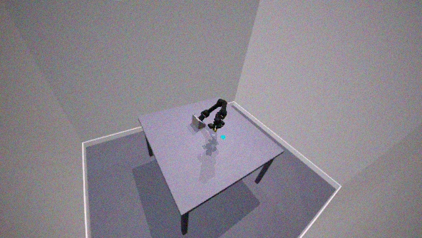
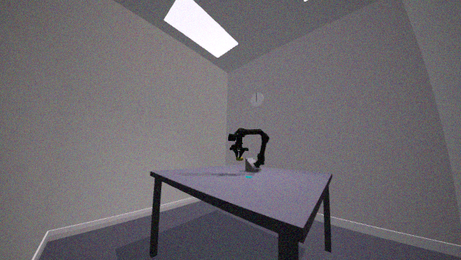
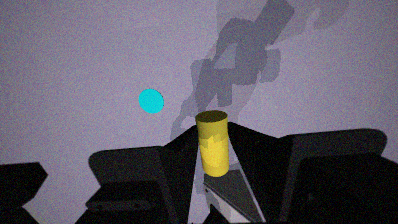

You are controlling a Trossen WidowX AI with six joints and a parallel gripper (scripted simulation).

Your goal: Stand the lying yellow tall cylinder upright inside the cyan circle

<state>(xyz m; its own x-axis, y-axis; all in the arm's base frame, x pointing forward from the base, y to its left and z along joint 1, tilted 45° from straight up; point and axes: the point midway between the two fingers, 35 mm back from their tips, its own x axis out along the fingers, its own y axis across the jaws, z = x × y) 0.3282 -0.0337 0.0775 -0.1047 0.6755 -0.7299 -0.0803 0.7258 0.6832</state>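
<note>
The cyan circle lies 13 cm to the left of my gripper tip and 15 cm below it. The rest, counted from my gripper tip: yellow tall cylinder 2 cm behind.
</note>
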